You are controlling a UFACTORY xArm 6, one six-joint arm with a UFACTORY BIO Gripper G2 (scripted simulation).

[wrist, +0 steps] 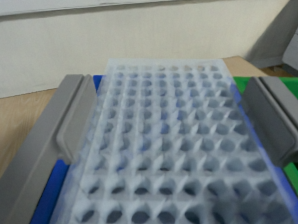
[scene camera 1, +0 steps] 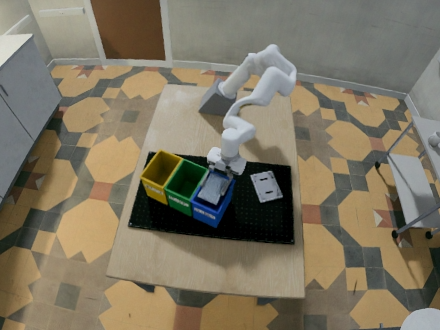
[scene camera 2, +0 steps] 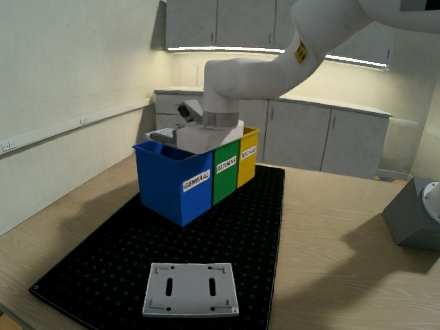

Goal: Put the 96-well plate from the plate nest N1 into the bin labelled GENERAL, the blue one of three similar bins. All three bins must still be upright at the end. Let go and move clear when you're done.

In view: a clear 96-well plate (wrist: 162, 133), a blue general bin (scene camera 2: 180, 191), a green bin (scene camera 1: 185, 181) and a yellow bin (scene camera 1: 158, 172).
The blue general bin also shows in scene camera 1 (scene camera 1: 212, 218). The green bin also shows in scene camera 2 (scene camera 2: 224, 158).
